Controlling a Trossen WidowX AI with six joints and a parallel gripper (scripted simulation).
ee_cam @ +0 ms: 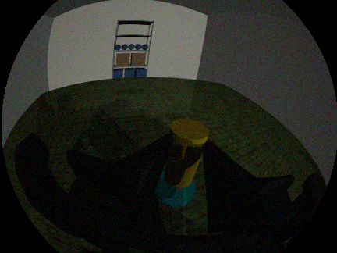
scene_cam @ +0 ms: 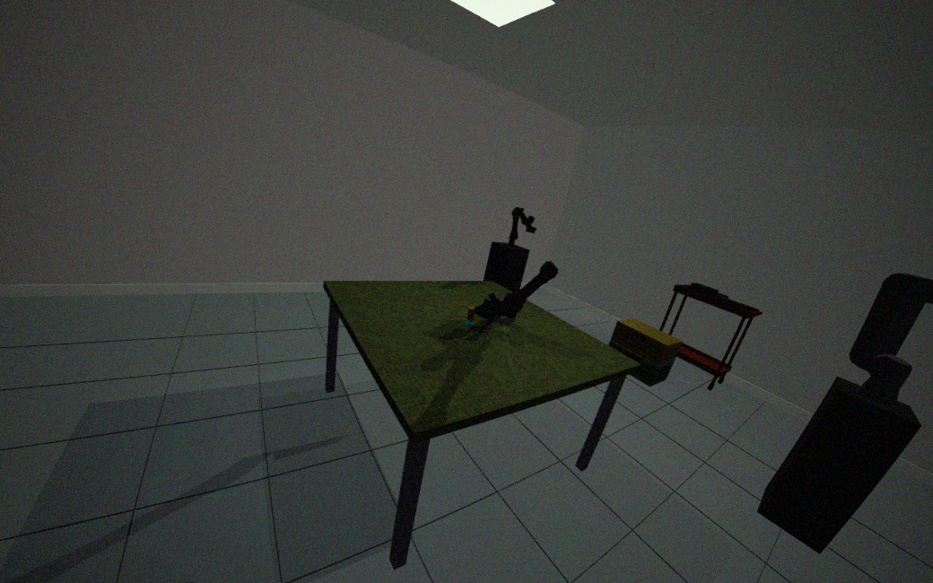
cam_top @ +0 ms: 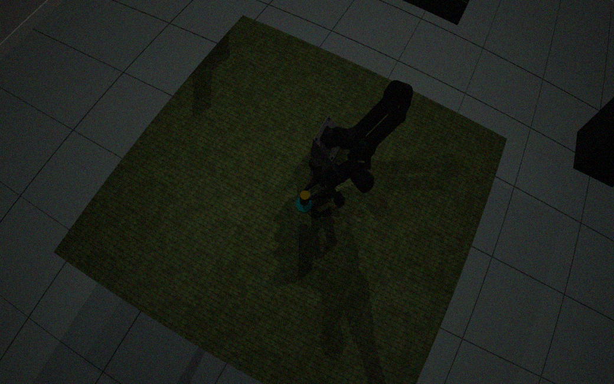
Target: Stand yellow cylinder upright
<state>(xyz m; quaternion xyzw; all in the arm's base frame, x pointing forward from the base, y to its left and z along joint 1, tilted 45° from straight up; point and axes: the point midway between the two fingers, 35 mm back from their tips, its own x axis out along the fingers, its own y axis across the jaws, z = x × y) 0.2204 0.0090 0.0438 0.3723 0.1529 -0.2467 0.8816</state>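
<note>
Right now the cyan circle is 80 mm below my gripper tip. The rest, counted from my gripper tip: yellow tall cylinder 20 mm below.
</note>
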